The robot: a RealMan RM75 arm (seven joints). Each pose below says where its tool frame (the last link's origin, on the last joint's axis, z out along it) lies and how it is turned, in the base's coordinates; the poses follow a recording.
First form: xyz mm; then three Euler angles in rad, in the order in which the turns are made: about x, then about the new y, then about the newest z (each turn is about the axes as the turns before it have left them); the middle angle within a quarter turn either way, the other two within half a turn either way.
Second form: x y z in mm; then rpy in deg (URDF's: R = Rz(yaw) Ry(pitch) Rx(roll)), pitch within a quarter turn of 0, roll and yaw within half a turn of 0. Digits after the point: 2 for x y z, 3 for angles.
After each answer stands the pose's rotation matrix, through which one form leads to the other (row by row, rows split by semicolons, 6 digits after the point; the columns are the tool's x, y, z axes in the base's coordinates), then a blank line. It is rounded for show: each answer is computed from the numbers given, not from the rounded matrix.
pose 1, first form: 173.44 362.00 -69.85 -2.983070 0.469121 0.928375
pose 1, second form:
173.44 362.00 -69.85 -152.833 -8.111 -57.329
0.534409 -0.714150 0.452102; -0.833368 -0.534482 0.140805; 0.141085 -0.452015 -0.880782

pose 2, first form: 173.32 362.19 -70.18 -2.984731 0.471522 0.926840
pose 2, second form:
173.32 362.19 -70.18 -152.781 -8.304 -57.281
0.534851 -0.712459 0.454243; -0.832511 -0.536243 0.139172; 0.144430 -0.452598 -0.879940

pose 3, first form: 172.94 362.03 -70.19 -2.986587 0.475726 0.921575
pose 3, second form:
172.94 362.03 -70.19 -152.677 -8.661 -57.069
0.537436 -0.708106 0.457984; -0.829751 -0.540997 0.137243; 0.150585 -0.453772 -0.878302

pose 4, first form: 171.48 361.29 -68.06 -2.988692 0.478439 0.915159
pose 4, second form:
171.48 361.29 -68.06 -152.664 -9.015 -56.772
0.541208 -0.703656 0.460394; -0.826162 -0.546970 0.135204; 0.156685 -0.453533 -0.877358

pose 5, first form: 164.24 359.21 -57.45 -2.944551 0.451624 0.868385
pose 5, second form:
164.24 359.21 -57.45 -152.816 -7.301 -54.124
0.581286 -0.686759 0.436427; -0.803716 -0.568344 0.176141; 0.127074 -0.453152 -0.882330

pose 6, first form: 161.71 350.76 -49.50 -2.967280 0.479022 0.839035
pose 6, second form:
161.71 350.76 -49.50 -152.571 -10.036 -52.973
0.592975 -0.660259 0.460911; -0.786136 -0.598583 0.153911; 0.174273 -0.453604 -0.873998

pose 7, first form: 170.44 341.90 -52.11 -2.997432 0.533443 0.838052
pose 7, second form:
170.44 341.90 -52.11 -151.112 -13.287 -53.714
0.575974 -0.640063 0.508501; -0.784496 -0.607671 0.123702; 0.229824 -0.470166 -0.852129

